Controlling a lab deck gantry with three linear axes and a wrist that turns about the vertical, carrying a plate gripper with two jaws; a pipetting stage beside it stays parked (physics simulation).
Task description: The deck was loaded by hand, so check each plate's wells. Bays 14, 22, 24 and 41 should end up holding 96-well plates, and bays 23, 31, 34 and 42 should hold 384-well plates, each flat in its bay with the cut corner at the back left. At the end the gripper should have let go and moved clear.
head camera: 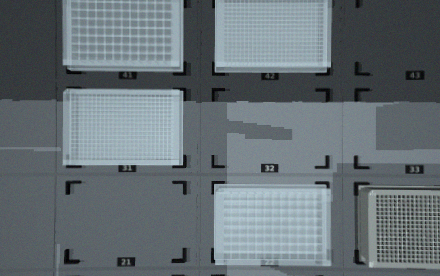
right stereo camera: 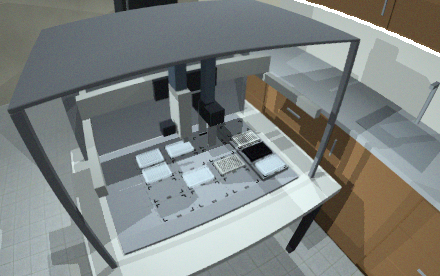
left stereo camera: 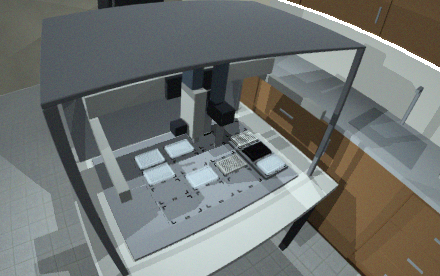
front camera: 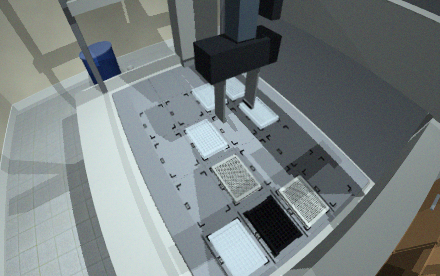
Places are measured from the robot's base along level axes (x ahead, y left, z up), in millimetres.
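Where they show: gripper, fingertip midpoint: (right stereo camera: 207,139) (left stereo camera: 212,139) (front camera: 234,111); robot's base, link origin: (right stereo camera: 164,220) (left stereo camera: 173,223) (front camera: 140,114).
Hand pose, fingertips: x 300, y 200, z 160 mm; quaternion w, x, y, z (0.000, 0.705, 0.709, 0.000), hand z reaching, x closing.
Each offset is from my fingertips to the centre of the thing.
Coarse-welled pale plates lie flat in bay 41 and bay 22; the bay 22 plate @[72 mm back, 50 mm right, 152 mm down] (front camera: 206,138) (head camera: 272,225) has clear sides. Fine-welled pale plates sit in bay 31 and bay 42: the bay 31 plate @[236 mm back, 57 mm left, 152 mm down] (head camera: 123,127) and the bay 42 plate @[72 mm back, 164 mm left, 152 mm down] (front camera: 259,112) (head camera: 272,35). A beige fine-welled plate @[92 mm ahead, 50 mm right, 152 mm down] (front camera: 236,177) (head camera: 405,227) is in bay 23. At the near end, a white plate @[256 mm ahead, 157 mm right, 138 mm down] (front camera: 235,247), a black plate @[256 mm ahead, 50 mm right, 138 mm down] (front camera: 274,225) and a beige plate @[256 mm ahead, 57 mm left, 138 mm down] (front camera: 304,200) sit in bays 14, 24 and 34. Cut corners are hard to make out. My gripper (front camera: 235,114) is open and empty, above the deck.
The parked pipetting stage (left stereo camera: 195,112) (right stereo camera: 181,112) stands beside the gripper column. Corner marks of bays 21, 32, 33 and 43 show in the head view. The dark canopy (left stereo camera: 200,40) and its posts frame the deck. A blue bin (front camera: 101,61) stands beyond the far-left edge.
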